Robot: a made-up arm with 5 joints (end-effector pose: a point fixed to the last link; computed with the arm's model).
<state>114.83 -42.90 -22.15 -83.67 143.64</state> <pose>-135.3 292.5 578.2 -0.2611 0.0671 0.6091 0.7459</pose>
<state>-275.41 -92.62 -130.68 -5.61 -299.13</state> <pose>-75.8 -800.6 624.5 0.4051 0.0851 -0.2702 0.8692</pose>
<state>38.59 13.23 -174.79 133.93 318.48</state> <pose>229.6 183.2 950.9 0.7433 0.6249 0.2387 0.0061</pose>
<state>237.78 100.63 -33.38 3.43 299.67</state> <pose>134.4 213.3 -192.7 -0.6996 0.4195 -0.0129 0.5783</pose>
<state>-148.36 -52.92 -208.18 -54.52 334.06</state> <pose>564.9 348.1 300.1 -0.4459 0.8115 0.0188 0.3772</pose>
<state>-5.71 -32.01 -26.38 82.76 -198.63</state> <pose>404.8 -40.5 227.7 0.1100 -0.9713 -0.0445 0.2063</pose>
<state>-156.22 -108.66 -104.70 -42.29 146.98</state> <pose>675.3 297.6 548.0 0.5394 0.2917 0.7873 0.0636</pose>
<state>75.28 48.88 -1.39 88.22 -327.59</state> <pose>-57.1 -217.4 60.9 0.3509 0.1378 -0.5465 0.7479</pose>
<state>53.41 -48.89 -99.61 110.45 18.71</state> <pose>95.8 129.0 923.8 -0.9024 -0.2819 -0.2635 0.1919</pose>
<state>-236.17 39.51 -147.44 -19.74 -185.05</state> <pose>-357.4 533.3 873.1 -0.3978 0.1903 0.7725 0.4570</pose>
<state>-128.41 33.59 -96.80 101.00 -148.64</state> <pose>-397.7 -501.6 209.6 -0.9314 -0.1662 -0.2426 0.2145</pose>
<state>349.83 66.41 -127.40 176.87 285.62</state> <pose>535.3 -96.0 198.4 -0.4496 -0.2821 0.6271 0.5701</pose>
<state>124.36 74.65 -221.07 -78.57 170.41</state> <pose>-143.5 209.8 803.8 0.3521 -0.1496 0.7782 0.4980</pose>
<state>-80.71 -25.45 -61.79 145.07 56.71</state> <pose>57.9 -354.1 481.0 -0.3178 0.8156 0.4729 0.1005</pose>
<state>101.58 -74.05 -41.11 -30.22 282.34</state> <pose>-30.6 149.2 880.6 -0.0020 -0.2975 -0.9340 0.1978</pose>
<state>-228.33 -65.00 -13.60 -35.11 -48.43</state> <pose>-239.6 269.2 609.6 0.0005 -0.5468 -0.6259 0.5561</pose>
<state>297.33 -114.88 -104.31 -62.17 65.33</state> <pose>-331.5 641.4 427.2 0.3391 -0.6953 -0.6335 0.0147</pose>
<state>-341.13 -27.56 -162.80 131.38 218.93</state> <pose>-95.3 -32.6 1010.9 0.1516 0.8571 0.2379 0.4310</pose>
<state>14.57 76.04 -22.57 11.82 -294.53</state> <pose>-139.9 -36.4 -183.0 0.7603 -0.3618 -0.4131 0.3469</pose>
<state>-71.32 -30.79 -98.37 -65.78 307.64</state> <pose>26.9 -79.6 1019.5 -0.1282 0.0214 0.4679 0.8742</pose>
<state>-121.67 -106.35 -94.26 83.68 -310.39</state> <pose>231.5 375.3 838.5 0.0398 -0.5215 0.6893 0.5013</pose>
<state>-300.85 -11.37 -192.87 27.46 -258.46</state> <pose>-198.4 -332.1 1075.1 -0.0262 0.0102 -0.1676 0.9854</pose>
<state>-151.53 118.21 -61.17 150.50 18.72</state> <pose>155.3 84.2 -27.3 0.0202 -0.2372 0.3888 0.8901</pose>
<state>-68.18 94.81 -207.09 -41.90 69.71</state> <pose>221.5 -553.3 683.5 -0.0803 0.2085 -0.9746 0.0130</pose>
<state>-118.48 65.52 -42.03 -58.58 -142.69</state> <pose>-144.2 -265.7 -149.6 0.9323 0.1999 -0.1961 0.2289</pose>
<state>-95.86 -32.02 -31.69 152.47 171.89</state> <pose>-26.1 -254.4 324.9 -0.4954 -0.5152 -0.5510 0.4307</pose>
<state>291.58 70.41 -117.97 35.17 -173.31</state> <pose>289.1 -730.8 9.6 0.6060 0.7881 -0.0554 0.0926</pose>
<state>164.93 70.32 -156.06 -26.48 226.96</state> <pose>-771.1 207.6 563.8 0.4779 -0.2873 -0.7982 0.2280</pose>
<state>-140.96 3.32 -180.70 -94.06 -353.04</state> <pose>117.3 95.1 922.2 -0.1978 0.6881 0.2728 0.6427</pose>
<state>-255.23 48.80 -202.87 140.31 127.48</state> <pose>-114.0 432.5 808.0 -0.9734 0.1955 0.0527 0.1076</pose>
